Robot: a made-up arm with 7 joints.
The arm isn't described. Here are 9 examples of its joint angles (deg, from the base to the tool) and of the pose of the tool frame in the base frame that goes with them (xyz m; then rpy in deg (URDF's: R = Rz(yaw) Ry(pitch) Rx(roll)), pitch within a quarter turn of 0, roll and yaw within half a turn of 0).
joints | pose
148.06 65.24 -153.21 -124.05 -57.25 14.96 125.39 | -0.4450 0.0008 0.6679 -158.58 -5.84 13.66
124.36 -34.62 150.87 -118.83 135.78 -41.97 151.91 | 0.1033 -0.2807 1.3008 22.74 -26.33 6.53
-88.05 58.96 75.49 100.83 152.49 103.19 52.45 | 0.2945 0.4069 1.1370 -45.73 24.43 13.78
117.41 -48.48 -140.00 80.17 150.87 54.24 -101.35 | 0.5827 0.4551 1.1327 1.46 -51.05 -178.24
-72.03 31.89 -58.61 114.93 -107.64 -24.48 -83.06 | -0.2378 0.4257 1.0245 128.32 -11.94 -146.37
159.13 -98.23 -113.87 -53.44 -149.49 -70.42 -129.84 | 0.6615 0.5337 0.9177 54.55 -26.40 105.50
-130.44 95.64 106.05 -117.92 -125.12 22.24 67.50 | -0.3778 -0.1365 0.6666 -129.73 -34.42 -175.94
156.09 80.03 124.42 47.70 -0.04 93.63 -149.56 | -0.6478 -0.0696 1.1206 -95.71 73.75 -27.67
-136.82 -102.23 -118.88 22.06 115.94 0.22 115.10 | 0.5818 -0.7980 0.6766 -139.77 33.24 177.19
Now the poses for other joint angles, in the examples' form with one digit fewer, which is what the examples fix.
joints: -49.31 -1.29 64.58 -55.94 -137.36 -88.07 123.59
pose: -0.419 0.013 1.613 -25.0 61.3 -88.5
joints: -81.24 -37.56 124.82 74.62 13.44 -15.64 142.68
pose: 0.244 -0.648 1.194 58.8 -32.0 56.5
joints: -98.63 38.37 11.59 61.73 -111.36 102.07 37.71
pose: -0.169 0.583 1.309 -93.3 40.2 98.4
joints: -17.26 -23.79 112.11 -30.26 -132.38 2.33 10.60
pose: -0.335 0.229 1.706 0.5 -15.2 -90.1
